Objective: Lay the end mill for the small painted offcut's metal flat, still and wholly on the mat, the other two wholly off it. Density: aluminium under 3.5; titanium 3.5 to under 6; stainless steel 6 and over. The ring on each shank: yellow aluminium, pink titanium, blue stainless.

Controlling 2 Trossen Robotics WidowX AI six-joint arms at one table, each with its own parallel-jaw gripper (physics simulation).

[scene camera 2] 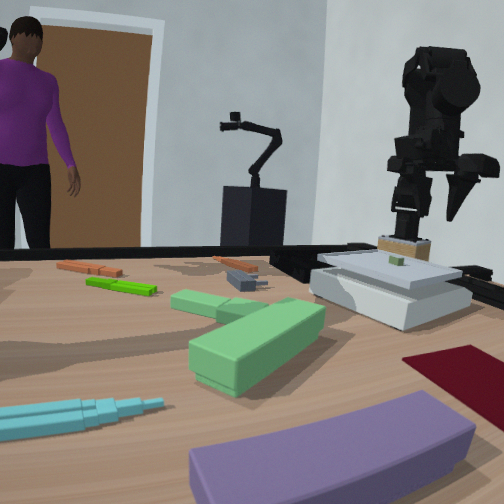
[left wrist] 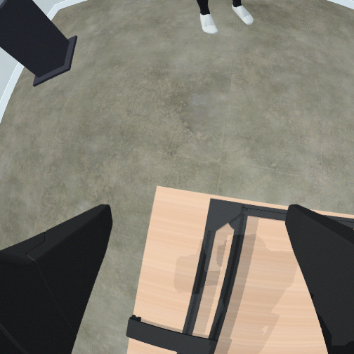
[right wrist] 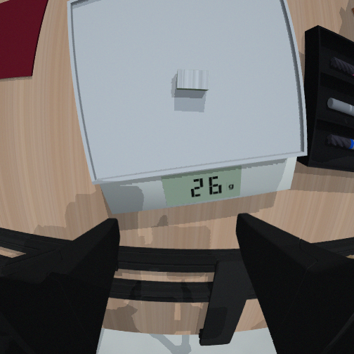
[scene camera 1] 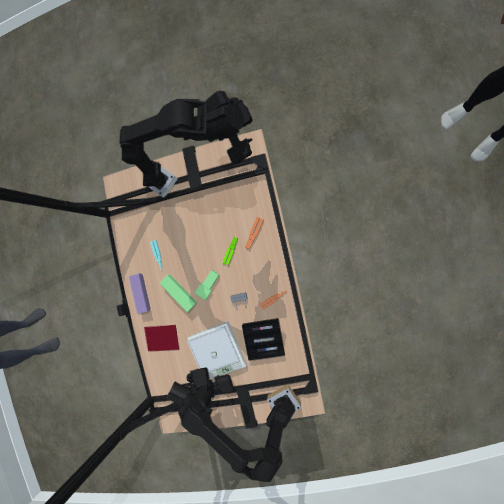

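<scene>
The small offcut [scene camera 1: 214,354] [scene camera 2: 396,260] [right wrist: 192,80] sits on the scale [scene camera 1: 204,345] [scene camera 2: 360,300] [right wrist: 125,140]; it has bare metal and green paint. The display [right wrist: 202,187] reads 26 g. The black holder [scene camera 1: 246,345] [right wrist: 311,100] carries three end mills: pink-ringed [scene camera 1: 262,328] [right wrist: 341,65], yellow-ringed [scene camera 1: 264,340] [right wrist: 341,106], blue-ringed [scene camera 1: 267,349] [right wrist: 340,141]. The dark red mat [scene camera 1: 161,338] [scene camera 2: 465,375] [right wrist: 20,40] bears no end mill. My right gripper [scene camera 1: 211,381] [right wrist: 177,225] is open and empty, above the scale's display side. My left gripper [left wrist: 201,215] is open and empty, high near the table's upper right corner in scene camera 1.
Two light green pieces [scene camera 1: 178,293] [scene camera 1: 207,285] and a purple block [scene camera 1: 139,293] [scene camera 2: 330,450] lie beyond the scale and mat. A cyan piece [scene camera 1: 156,254], a lime piece [scene camera 1: 230,251], two orange pieces [scene camera 1: 254,233] [scene camera 1: 273,300] and a grey piece [scene camera 1: 239,298] lie around. A black frame [scene camera 1: 285,250] borders the table.
</scene>
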